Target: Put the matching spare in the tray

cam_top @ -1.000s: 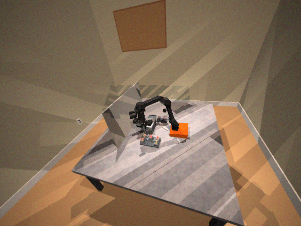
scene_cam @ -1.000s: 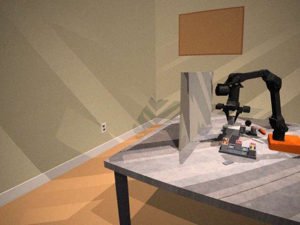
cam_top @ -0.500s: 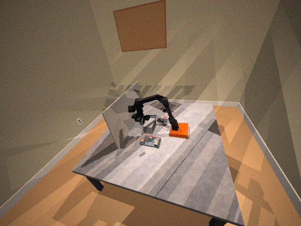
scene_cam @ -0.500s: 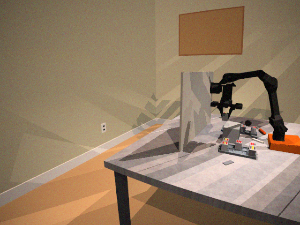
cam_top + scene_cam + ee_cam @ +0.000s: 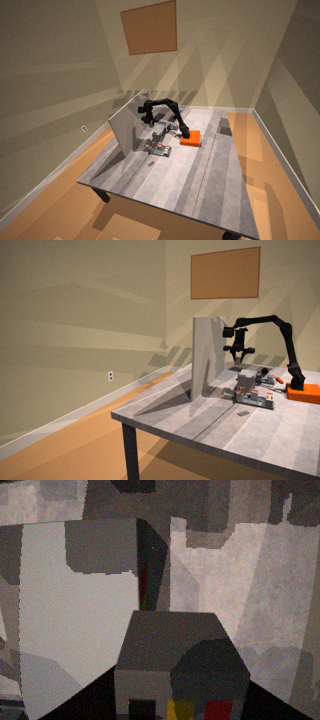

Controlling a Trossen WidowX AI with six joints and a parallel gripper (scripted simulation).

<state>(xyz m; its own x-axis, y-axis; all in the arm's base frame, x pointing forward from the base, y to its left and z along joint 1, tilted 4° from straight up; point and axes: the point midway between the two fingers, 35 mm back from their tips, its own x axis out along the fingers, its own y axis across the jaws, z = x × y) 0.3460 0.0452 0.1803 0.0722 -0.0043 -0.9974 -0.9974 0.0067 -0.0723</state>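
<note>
The grey tray is 210 mm to the right of my gripper tip, 160 mm below it and 10 mm behind it. Also, from my gripper tip: grey mounted unit 110 mm below, 70 mm behind, 10 mm to the right; small rack 200 mm to the right, 160 mm below, 160 mm behind; tall grey panel 170 mm ahead, 60 mm above, 10 mm to the right.
</note>
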